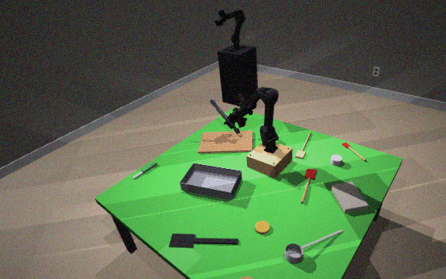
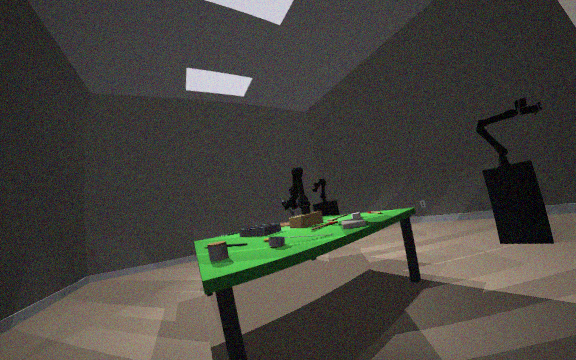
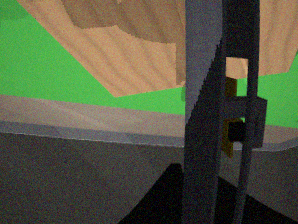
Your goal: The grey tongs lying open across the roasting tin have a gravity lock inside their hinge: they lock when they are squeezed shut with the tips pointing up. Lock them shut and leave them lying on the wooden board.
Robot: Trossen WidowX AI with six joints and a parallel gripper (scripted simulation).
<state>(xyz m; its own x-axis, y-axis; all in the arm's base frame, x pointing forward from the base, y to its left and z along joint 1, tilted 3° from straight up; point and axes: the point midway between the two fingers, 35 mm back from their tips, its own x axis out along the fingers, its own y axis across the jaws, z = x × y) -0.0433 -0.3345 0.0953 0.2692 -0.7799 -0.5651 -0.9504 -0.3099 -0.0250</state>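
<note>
Now: gripper tip 140 mm above the wooden board. Round my gripper tip: brown puck: 580 mm to the left, 500 mm ahead, 140 mm below; red spatula: 640 mm to the left, 140 mm below, 100 mm ahead; dark roasting tin: 380 mm ahead, 180 mm to the left, 120 mm below.
</note>
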